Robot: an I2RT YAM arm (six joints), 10 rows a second.
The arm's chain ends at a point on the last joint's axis. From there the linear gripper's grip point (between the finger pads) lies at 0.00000 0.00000 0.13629 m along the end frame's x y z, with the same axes.
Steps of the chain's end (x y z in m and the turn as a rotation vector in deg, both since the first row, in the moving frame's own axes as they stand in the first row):
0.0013, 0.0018, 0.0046, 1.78, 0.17, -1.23
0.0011, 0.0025, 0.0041, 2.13, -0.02, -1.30
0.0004, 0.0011, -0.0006, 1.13, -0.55, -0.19
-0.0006, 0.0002, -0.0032, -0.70, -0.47, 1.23
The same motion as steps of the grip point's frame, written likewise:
0.0017, -0.0024, 0.0045, 1.78, 0.17, -1.23
0.0010, -0.0026, 0.0040, 2.13, -0.02, -1.30
-0.0009, -0.0016, -0.0006, 1.13, -0.55, -0.19
-0.0017, 0.0019, -0.0032, -0.70, -0.47, 1.23

